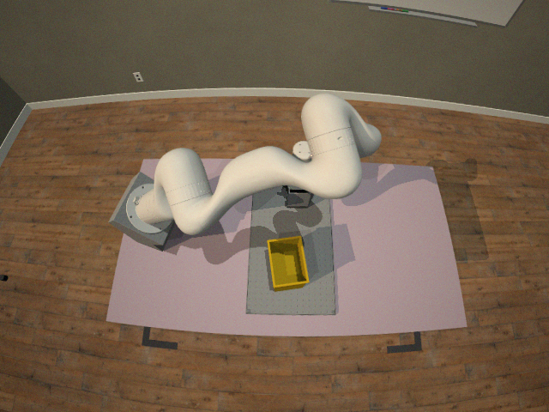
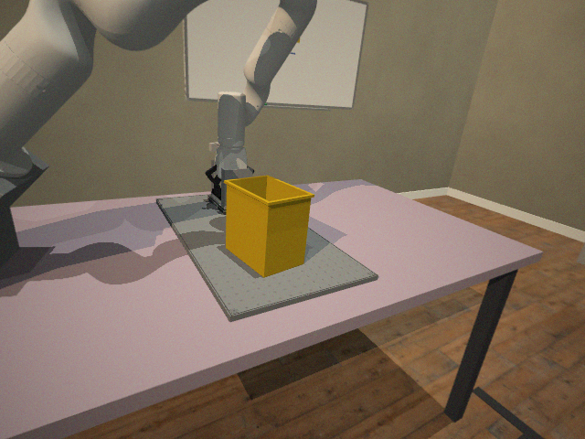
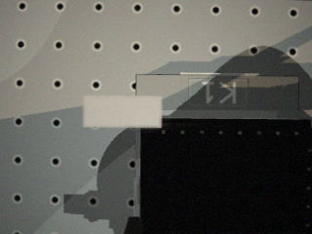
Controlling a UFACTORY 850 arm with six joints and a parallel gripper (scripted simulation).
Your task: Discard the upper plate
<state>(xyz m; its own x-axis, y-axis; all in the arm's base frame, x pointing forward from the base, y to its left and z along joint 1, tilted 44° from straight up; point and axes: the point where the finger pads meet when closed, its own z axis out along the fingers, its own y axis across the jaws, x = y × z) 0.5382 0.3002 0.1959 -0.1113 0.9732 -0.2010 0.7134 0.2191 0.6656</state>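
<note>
The light plate lies 2 cm below my hand. The rest, counted from my hand: yellow plastics bin W1: 37 cm to the right, 4 cm above; black 96-well plate: 1 cm below.
</note>
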